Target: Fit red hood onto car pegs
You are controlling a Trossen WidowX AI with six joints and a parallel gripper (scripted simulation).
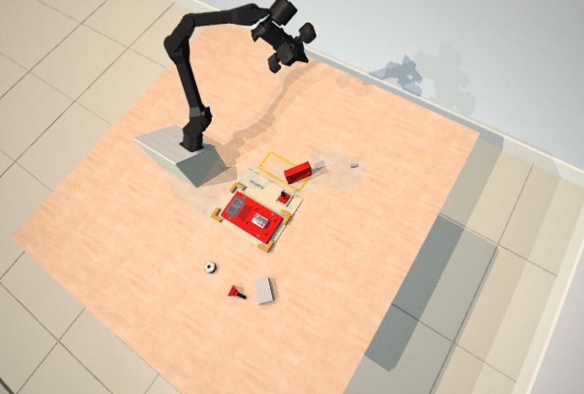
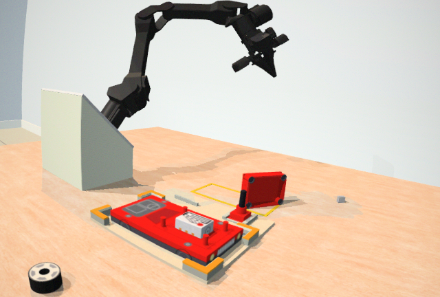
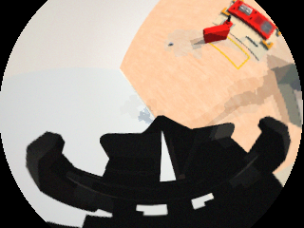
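My gripper tip is 13 cm short of the red hood, 27 cm to the left of it and 25 cm above it. The rest, counted from my gripper tip: wheel 9 cm ahead, 72 cm to the right, 27 cm below; then white engine block 13 cm ahead, 49 cm to the right, 26 cm below.
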